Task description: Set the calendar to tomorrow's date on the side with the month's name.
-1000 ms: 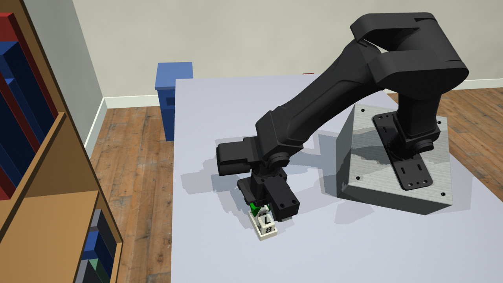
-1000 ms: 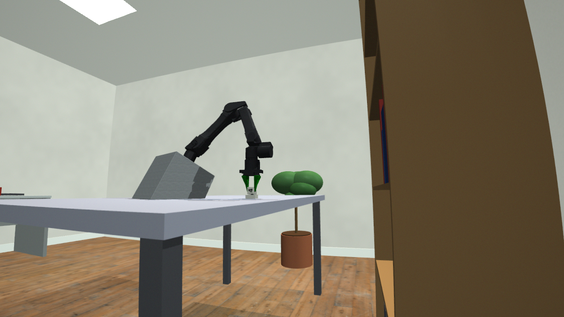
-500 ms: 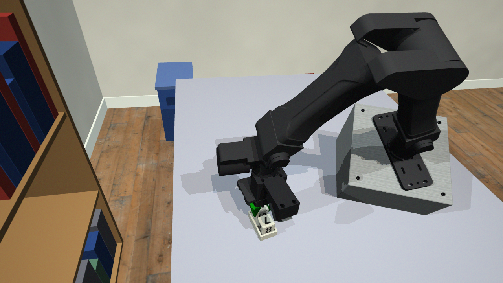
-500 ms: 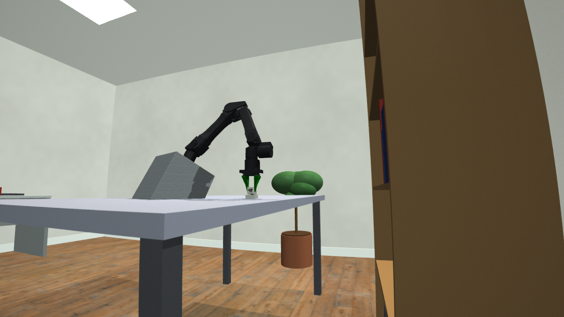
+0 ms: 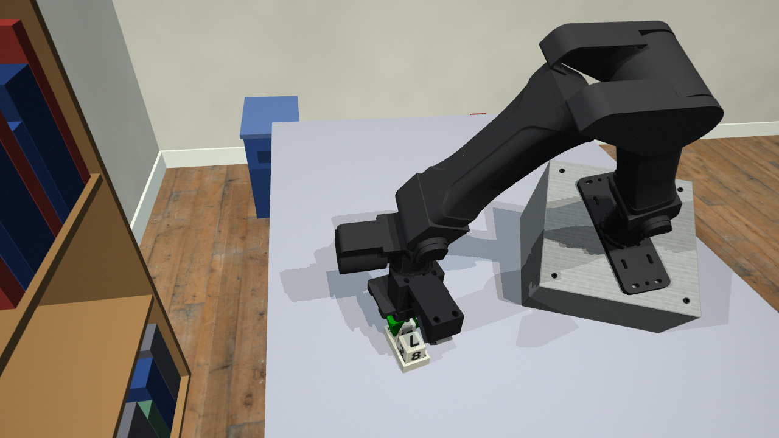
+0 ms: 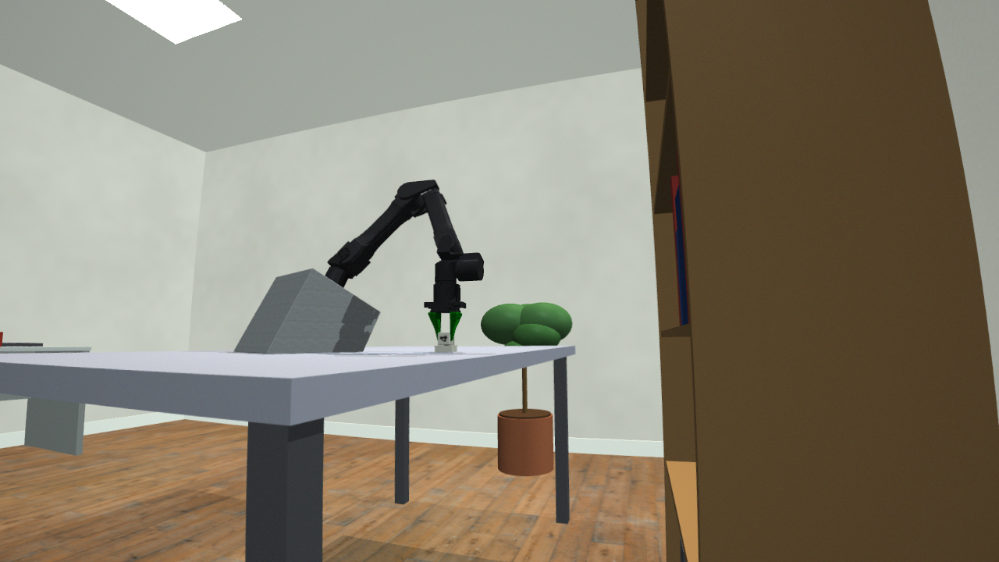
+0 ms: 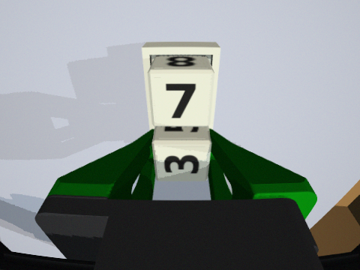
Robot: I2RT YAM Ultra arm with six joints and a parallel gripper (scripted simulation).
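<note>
Right now the tray is 1 cm to the left of my hand and 3 cm below it.
</note>
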